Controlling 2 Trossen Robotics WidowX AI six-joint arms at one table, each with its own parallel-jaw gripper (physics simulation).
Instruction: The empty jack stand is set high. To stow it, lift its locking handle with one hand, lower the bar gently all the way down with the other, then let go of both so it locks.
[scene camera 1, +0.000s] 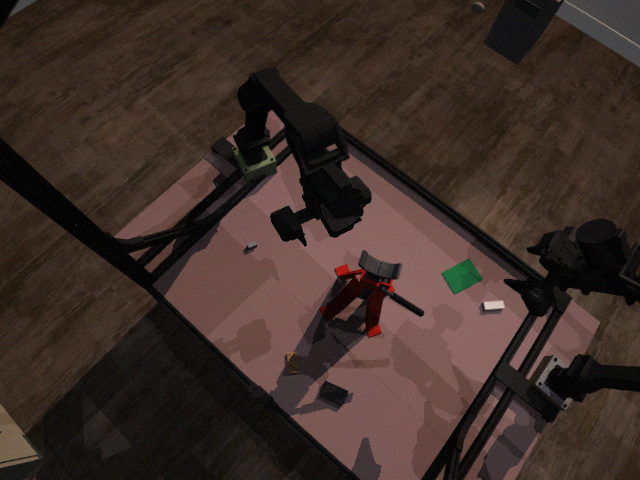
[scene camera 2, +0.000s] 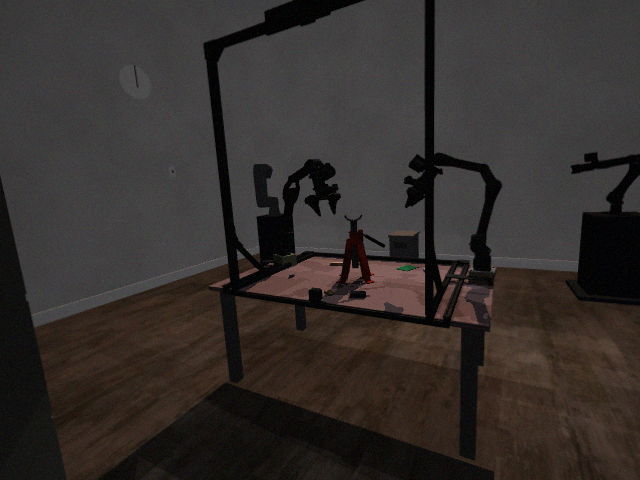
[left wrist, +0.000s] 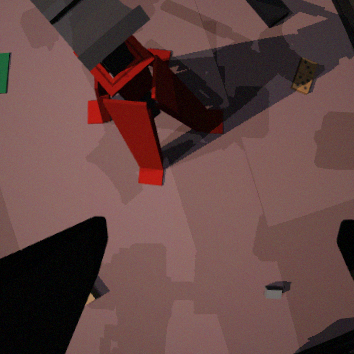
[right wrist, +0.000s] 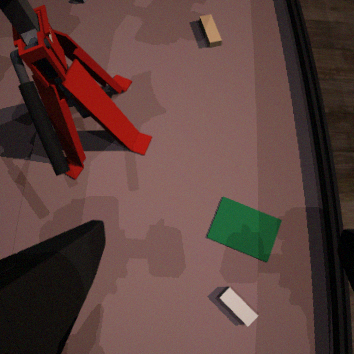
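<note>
The red jack stand (scene camera 1: 343, 299) (scene camera 2: 347, 258) (left wrist: 135, 130) (right wrist: 100, 105) stands upright mid-table. Its grey bar (scene camera 2: 353, 225) rises above the legs, topped by a curved saddle (scene camera 1: 379, 267) (left wrist: 100, 30). The black locking handle (scene camera 1: 408, 303) (scene camera 2: 374, 240) (right wrist: 44, 130) slopes down to the right in both scene views; it does not show in the left wrist view. My left gripper (scene camera 1: 323, 235) (scene camera 2: 326, 212) (left wrist: 223, 230) is open and empty, above and left of the saddle. My right gripper (scene camera 1: 517, 265) (scene camera 2: 407, 193) (right wrist: 222, 237) is open and empty, raised to the handle's right, apart from it.
A green square (scene camera 1: 461, 276) (right wrist: 245, 230) and a white block (scene camera 1: 493, 305) (right wrist: 239, 306) lie right of the stand. A tan block (right wrist: 210, 30), a dotted yellow piece (scene camera 1: 292, 362), a black block (scene camera 1: 333, 394) and a small grey piece (scene camera 1: 251, 245) lie around it. Black rails (scene camera 1: 423, 196) edge the table.
</note>
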